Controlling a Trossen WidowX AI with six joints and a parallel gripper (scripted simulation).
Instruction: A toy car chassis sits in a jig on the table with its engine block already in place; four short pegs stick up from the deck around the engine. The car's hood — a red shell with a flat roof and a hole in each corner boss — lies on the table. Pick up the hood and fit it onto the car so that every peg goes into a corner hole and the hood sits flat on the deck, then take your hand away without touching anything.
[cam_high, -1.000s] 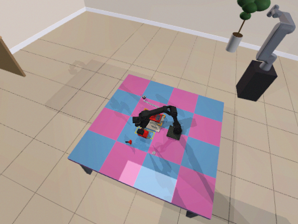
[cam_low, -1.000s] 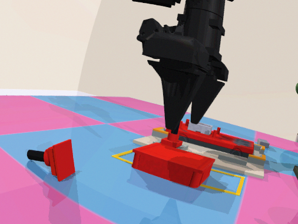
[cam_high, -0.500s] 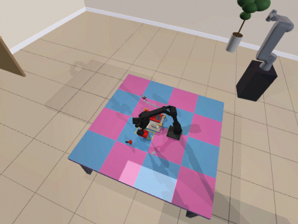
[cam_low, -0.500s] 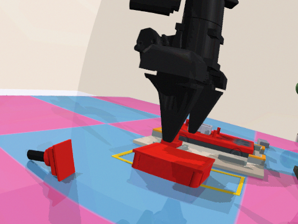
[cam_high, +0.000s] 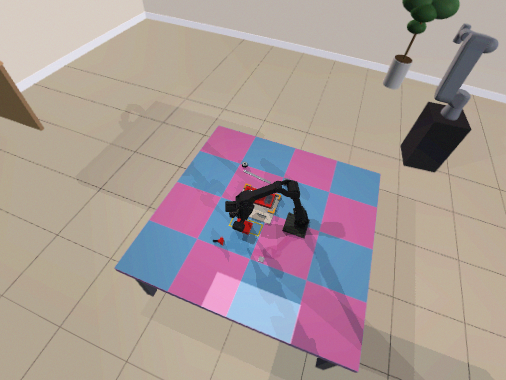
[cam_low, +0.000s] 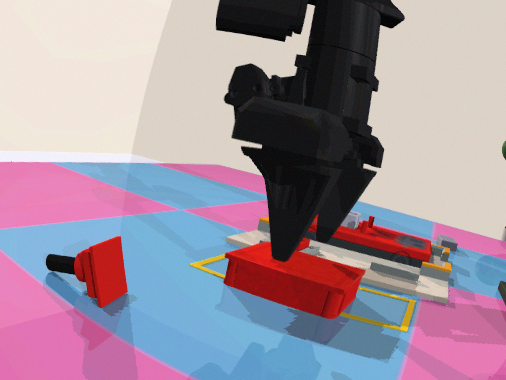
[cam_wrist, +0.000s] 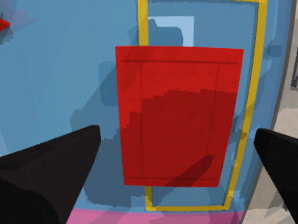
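Now: gripper tip 2 cm above the red hood. Also, from my gripper tip: grey jig: 4 cm behind, 20 cm to the right, 2 cm below; grey engine block: 23 cm to the right, 1 cm below.
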